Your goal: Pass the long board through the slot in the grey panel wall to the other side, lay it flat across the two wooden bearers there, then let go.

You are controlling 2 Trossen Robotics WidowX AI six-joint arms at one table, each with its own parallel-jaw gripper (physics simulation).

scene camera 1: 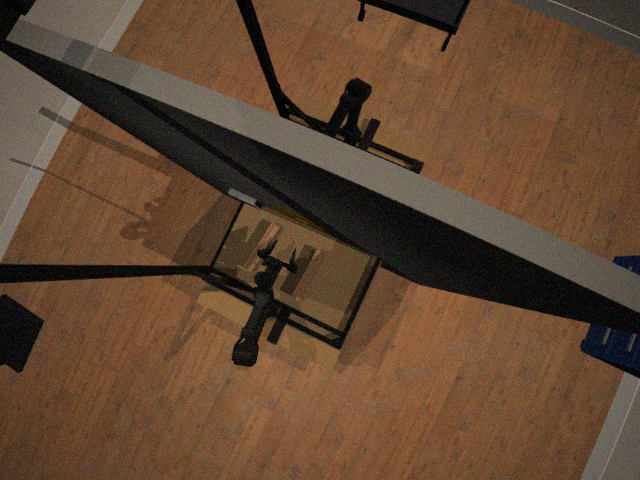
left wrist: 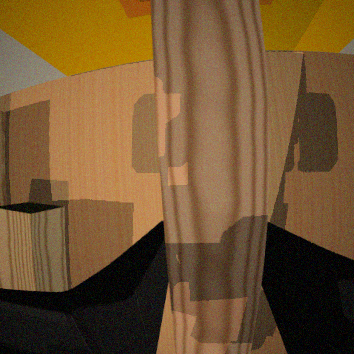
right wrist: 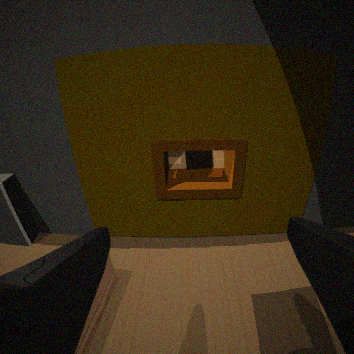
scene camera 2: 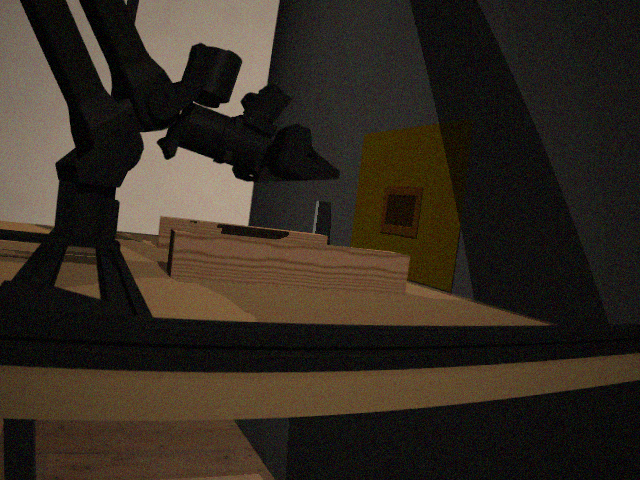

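Observation:
My left gripper (left wrist: 208, 227) is shut on the long board (left wrist: 215, 125), whose length runs up the left wrist view towards the orange slot frame, partly hidden behind it. My right gripper (scene camera 1: 281, 252) (scene camera 2: 330, 173) (right wrist: 199, 232) is open and empty, facing the wall from above the table. The slot's rim (scene camera 2: 400, 232) (right wrist: 159, 175) sits in a yellow panel (scene camera 2: 398, 160) (right wrist: 125, 100) on the grey wall (scene camera 1: 310, 155) (scene camera 2: 320, 129). Two wooden bearers, the near one (scene camera 2: 289, 263) and the far one (scene camera 2: 206, 226), lie below the right gripper. The board cannot be made out through the slot.
A small grey upright block (scene camera 1: 242, 197) (scene camera 2: 323, 222) (right wrist: 17, 215) stands by the wall, left of the yellow panel in the right wrist view. A wooden block (left wrist: 32, 250) stands at the left of the left wrist view. A blue container (scene camera 1: 612, 343) is at the far right.

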